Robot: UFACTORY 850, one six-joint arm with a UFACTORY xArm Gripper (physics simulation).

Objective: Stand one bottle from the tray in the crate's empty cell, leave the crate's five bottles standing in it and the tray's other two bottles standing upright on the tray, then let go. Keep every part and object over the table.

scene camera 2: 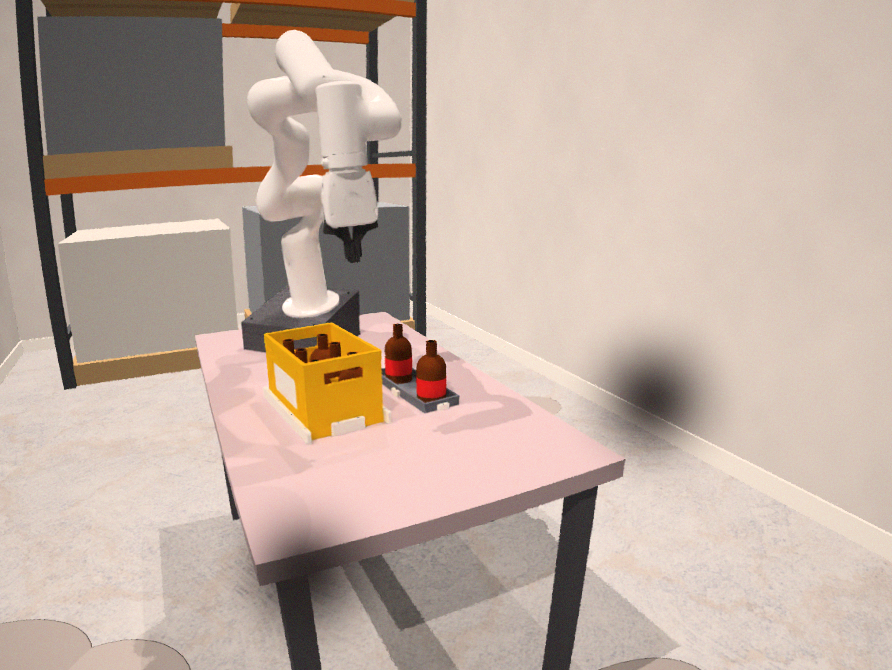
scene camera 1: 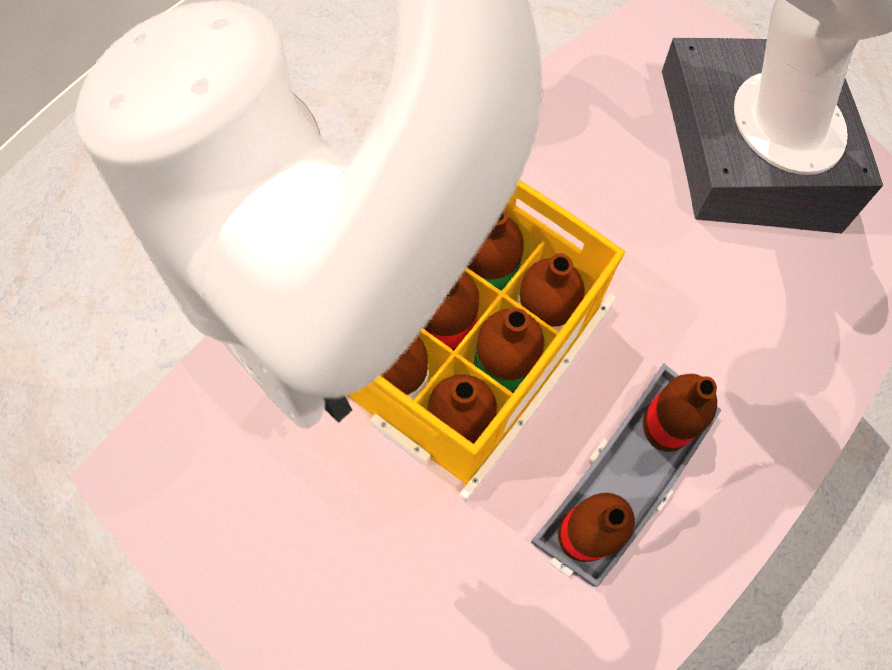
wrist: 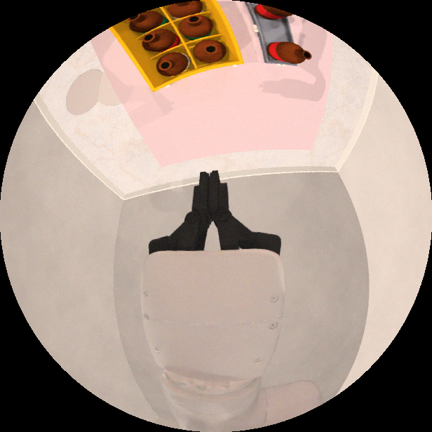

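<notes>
The yellow crate (scene camera 1: 432, 441) (scene camera 2: 346, 403) (wrist: 138, 52) stands on the table. In the wrist view every cell holds a bottle. The bottle (scene camera 1: 455, 414) (wrist: 205, 52) in the end cell on the tray side stands upright, its label hidden. The grey tray (scene camera 1: 625, 472) (wrist: 274, 31) bears two upright red-labelled bottles: one bottle (scene camera 1: 597, 530) (scene camera 2: 431, 375) (wrist: 287, 52) at the near end, another bottle (scene camera 1: 679, 414) (scene camera 2: 398, 356) at the far end. My gripper (scene camera 2: 352, 258) (wrist: 211, 180) is shut and empty, high above the table; in scene camera 1 the arm hides most of it.
The pink table (scene camera 1: 288, 519) (scene camera 2: 468, 461) (wrist: 225, 120) has pale locating strips around crate and tray. The robot's dark base block (scene camera 1: 721, 144) (scene camera 2: 263, 335) stands at the table's far end. The arm (scene camera 1: 324, 216) covers part of the crate in scene camera 1.
</notes>
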